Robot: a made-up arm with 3 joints. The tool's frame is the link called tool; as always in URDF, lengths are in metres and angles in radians. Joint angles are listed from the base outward.
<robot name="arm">
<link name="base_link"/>
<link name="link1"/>
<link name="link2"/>
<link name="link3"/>
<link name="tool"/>
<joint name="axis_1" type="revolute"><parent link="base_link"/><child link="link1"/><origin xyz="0 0 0.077" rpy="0 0 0"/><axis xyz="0 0 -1"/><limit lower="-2.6" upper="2.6"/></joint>
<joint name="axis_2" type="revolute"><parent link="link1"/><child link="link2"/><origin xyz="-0.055 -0.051 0.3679" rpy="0 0 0"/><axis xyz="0 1 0"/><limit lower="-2.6" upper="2.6"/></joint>
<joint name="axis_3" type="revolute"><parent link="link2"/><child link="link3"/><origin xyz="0.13 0.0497 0.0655" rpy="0 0 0"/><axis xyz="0 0 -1"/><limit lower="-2.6" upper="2.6"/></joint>
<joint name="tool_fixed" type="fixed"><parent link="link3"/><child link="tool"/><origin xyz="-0.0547 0.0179 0.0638" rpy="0 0 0"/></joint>
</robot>
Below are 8 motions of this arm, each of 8 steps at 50 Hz.
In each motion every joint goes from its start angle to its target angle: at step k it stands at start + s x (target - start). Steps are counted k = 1, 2, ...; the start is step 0. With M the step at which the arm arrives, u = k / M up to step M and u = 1 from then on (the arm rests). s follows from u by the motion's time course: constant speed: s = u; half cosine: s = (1 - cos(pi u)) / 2; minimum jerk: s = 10 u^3 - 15 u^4 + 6 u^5.
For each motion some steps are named. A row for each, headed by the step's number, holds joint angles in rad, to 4 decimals.
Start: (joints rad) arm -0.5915 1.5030 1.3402
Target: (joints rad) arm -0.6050 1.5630 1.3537
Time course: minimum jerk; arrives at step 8
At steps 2, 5, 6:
2: -0.5929 1.5092 1.3416
5: -0.6013 1.5465 1.3500
6: -0.6036 1.5568 1.3523

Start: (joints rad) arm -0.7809 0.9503 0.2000
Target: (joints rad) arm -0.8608 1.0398 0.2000
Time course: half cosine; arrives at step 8
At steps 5, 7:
5: -0.8361 1.0122 0.2000
7: -0.8578 1.0364 0.2000

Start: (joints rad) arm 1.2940 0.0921 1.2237
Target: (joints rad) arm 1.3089 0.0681 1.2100
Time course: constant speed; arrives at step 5
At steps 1, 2, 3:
1: 1.2970 0.0873 1.2210
2: 1.3000 0.0825 1.2182
3: 1.3029 0.0777 1.2155

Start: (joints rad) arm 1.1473 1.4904 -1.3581
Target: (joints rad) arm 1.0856 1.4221 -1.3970
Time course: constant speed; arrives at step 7
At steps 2, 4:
2: 1.1297 1.4709 -1.3692
4: 1.1120 1.4514 -1.3803

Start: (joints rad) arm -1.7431 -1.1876 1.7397
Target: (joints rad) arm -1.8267 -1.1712 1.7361
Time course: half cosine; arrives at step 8
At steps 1, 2, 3, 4, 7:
1: -1.7463 -1.1870 1.7396
2: -1.7553 -1.1852 1.7392
3: -1.7689 -1.1825 1.7386
4: -1.7849 -1.1794 1.7379
7: -1.8235 -1.1718 1.7362

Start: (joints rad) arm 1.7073 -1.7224 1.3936
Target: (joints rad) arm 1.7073 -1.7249 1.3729
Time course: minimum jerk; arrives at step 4
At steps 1, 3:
1: 1.7073 -1.7227 1.3915
3: 1.7073 -1.7246 1.3750

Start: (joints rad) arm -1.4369 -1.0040 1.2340
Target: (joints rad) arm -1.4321 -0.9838 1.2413
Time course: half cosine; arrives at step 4
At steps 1, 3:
1: -1.4362 -1.0010 1.2351
3: -1.4328 -0.9868 1.2402

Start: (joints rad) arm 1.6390 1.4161 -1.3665
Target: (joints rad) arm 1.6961 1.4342 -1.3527
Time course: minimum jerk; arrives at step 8
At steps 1, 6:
1: 1.6399 1.4164 -1.3663
6: 1.6902 1.4323 -1.3541

